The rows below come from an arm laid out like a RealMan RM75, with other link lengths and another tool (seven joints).
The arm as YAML. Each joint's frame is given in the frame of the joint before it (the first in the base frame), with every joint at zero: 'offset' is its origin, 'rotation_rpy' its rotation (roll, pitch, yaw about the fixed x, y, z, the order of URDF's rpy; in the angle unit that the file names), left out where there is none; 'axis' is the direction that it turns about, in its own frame. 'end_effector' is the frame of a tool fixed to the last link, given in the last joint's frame.
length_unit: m
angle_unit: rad
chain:
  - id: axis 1
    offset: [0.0, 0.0, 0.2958]
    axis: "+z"
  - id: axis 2
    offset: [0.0, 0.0, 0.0]
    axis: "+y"
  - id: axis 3
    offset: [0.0, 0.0, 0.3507]
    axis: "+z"
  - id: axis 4
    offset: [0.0, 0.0, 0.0]
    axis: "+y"
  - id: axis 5
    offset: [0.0, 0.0, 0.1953]
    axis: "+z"
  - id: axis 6
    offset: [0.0, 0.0, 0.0]
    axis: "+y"
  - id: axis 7
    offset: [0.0, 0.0, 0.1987]
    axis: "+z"
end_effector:
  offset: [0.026, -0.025, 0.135]
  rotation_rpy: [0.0, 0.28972, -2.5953]
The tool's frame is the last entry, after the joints.
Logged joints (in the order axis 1, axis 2, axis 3, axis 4, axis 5, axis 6, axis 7), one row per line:
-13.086 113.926 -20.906 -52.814 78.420 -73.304 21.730
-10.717 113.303 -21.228 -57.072 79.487 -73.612 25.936
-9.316 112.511 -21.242 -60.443 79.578 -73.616 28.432
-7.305 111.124 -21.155 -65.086 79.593 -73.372 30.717
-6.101 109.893 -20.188 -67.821 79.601 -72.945 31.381
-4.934 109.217 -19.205 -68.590 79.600 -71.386 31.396
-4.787 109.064 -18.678 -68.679 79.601 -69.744 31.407
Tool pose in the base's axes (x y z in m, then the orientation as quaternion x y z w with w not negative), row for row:
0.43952 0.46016 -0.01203 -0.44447 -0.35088 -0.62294 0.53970
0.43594 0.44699 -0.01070 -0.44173 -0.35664 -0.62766 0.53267
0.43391 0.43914 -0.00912 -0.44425 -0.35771 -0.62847 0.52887
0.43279 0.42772 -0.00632 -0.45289 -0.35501 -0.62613 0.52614
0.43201 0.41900 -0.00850 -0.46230 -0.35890 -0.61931 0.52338
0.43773 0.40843 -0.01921 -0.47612 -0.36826 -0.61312 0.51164
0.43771 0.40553 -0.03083 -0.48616 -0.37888 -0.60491 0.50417
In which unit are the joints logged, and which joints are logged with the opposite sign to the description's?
The joints are logged in degrees. Opposite sign: axis 1, axis 3, axis 4, axis 5, axis 7.
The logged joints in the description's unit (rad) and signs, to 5 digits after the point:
0.22839 1.98838 0.36488 0.92178 -1.36869 -1.27940 -0.37926
0.18705 1.97751 0.37050 0.99609 -1.38731 -1.28477 -0.45267
0.16259 1.96369 0.37074 1.05493 -1.38890 -1.28484 -0.49623
0.12750 1.93948 0.36922 1.13596 -1.38916 -1.28058 -0.53611
0.10648 1.91799 0.35235 1.18370 -1.38930 -1.27313 -0.54770
0.08611 1.90620 0.33519 1.19712 -1.38928 -1.24592 -0.54796
0.08355 1.90353 0.32599 1.19867 -1.38930 -1.21726 -0.54816

